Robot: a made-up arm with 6 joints. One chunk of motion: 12 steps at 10 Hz.
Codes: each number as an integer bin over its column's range. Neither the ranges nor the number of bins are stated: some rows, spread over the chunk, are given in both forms.
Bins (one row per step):
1: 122 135 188 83 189 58
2: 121 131 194 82 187 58
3: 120 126 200 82 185 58
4: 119 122 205 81 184 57
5: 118 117 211 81 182 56
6: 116 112 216 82 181 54
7: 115 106 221 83 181 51
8: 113 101 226 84 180 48
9: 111 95 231 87 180 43
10: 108 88 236 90 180 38
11: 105 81 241 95 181 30
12: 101 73 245 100 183 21
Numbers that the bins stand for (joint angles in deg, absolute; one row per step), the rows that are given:
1: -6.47 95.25 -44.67 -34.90 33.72 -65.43
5: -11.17 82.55 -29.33 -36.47 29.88 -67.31
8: -17.06 71.25 -19.33 -34.11 28.79 -74.84
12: -31.18 51.50 -6.66 -21.56 30.43 -100.26
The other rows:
2: -7.64 92.42 -40.67 -35.68 32.63 -65.43
3: -8.82 88.90 -36.67 -35.68 31.53 -65.43
4: -10.00 86.07 -33.33 -36.47 30.98 -66.37
6: -13.53 79.02 -26.00 -35.68 29.34 -69.20
7: -14.70 74.78 -22.66 -34.90 29.34 -72.02
9: -19.41 67.02 -15.99 -31.76 28.79 -79.55
10: -22.94 62.08 -12.66 -29.41 28.79 -84.26
11: -26.47 57.14 -9.33 -25.49 29.34 -91.79

